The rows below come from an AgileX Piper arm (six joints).
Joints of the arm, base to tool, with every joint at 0 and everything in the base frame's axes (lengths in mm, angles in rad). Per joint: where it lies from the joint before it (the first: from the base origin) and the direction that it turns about. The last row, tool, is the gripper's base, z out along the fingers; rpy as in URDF.
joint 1: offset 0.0 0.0 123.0 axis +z
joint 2: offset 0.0 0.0 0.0 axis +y
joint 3: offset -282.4 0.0 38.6 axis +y
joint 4: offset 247.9 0.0 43.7 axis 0.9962 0 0.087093
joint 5: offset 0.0 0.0 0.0 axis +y
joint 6: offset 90.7 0.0 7.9 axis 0.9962 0 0.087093
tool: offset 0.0 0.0 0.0 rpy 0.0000 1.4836 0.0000
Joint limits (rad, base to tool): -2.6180..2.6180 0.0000..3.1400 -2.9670..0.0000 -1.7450..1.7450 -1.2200..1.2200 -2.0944..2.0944
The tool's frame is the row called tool.
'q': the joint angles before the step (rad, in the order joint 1, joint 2, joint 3, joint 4, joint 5, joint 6). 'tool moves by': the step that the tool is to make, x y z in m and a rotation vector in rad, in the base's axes. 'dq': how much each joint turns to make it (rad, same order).
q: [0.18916 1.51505 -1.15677 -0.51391 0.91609 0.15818]
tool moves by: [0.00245 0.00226 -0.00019 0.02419 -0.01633 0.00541]
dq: [-0.00001 0.00394 -0.00333 0.01782 -0.02377 0.00106]
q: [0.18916 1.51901 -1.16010 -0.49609 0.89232 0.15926]
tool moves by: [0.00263 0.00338 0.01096 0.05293 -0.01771 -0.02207]
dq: [0.00001 -0.00001 -0.04615 0.05267 0.02103 -0.00013]
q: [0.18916 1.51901 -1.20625 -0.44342 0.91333 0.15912]
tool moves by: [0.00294 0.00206 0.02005 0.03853 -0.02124 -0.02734]
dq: [0.00002 0.00000 -0.07961 0.04004 0.05543 -0.00290]
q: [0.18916 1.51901 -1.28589 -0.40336 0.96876 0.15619]
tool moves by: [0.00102 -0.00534 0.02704 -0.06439 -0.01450 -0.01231]
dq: [-0.00002 0.00001 -0.09870 -0.05019 0.09551 -0.02725]
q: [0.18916 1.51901 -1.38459 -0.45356 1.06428 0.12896]
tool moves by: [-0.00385 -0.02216 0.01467 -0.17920 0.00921 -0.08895]
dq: [-0.01953 -0.00193 -0.03289 -0.18467 0.10338 0.02720]
